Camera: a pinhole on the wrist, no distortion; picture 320 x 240 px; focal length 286.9 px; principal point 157.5 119.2 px. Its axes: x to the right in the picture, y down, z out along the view. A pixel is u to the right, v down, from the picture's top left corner.
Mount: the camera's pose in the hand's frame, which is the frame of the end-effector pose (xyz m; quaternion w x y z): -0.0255 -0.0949 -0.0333 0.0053 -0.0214 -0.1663 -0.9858
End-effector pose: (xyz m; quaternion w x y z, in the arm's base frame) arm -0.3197 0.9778 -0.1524 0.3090 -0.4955 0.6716 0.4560
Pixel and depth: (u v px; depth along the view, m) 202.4 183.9 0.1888
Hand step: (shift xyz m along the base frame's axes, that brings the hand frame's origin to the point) 0.0783 0.1582 -0.0450
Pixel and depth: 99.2 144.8 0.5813
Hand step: -0.1014 0.4438 -0.2941
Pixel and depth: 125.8 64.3 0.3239
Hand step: -0.0827 0.2281 -0.0963
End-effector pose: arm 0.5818 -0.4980 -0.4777 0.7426 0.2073 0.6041 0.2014
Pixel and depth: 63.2 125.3 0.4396
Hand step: 0.3949 0.0849 -0.0191
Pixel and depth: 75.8 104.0 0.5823
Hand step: 0.5140 0.1623 0.0285
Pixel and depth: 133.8 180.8 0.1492
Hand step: 0.1177 -0.0746 -0.0150
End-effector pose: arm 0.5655 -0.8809 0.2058 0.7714 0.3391 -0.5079 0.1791
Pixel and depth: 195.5 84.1 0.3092
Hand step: -0.2132 -0.1413 0.0280
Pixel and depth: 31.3 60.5 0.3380
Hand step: -0.1637 -0.1323 0.2157
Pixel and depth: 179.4 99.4 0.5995
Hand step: -0.4523 -0.2647 0.1373
